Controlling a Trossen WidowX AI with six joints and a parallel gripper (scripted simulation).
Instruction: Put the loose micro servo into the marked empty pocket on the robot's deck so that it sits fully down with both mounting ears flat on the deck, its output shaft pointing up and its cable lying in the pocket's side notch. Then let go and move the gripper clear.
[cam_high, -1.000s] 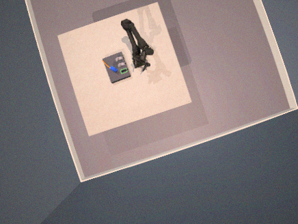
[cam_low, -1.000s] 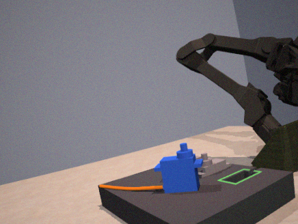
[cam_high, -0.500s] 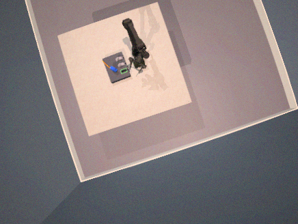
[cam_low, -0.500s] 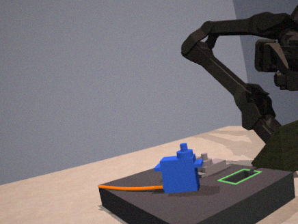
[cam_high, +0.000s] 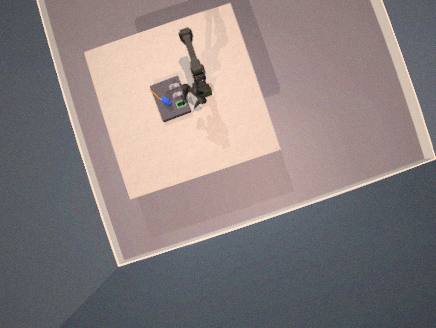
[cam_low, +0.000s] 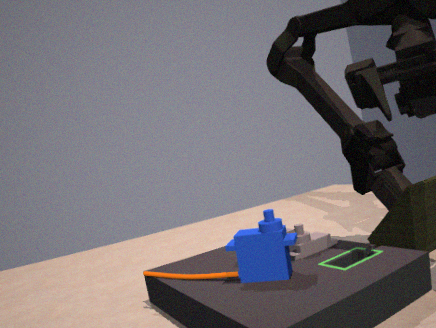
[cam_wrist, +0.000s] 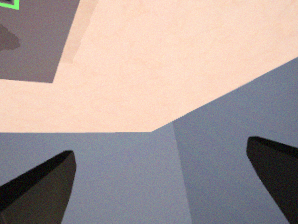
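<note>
Now: the dark grey deck 150 mm ahead of my gripper tip, 180 mm to the right of it and 190 mm below it.
</note>
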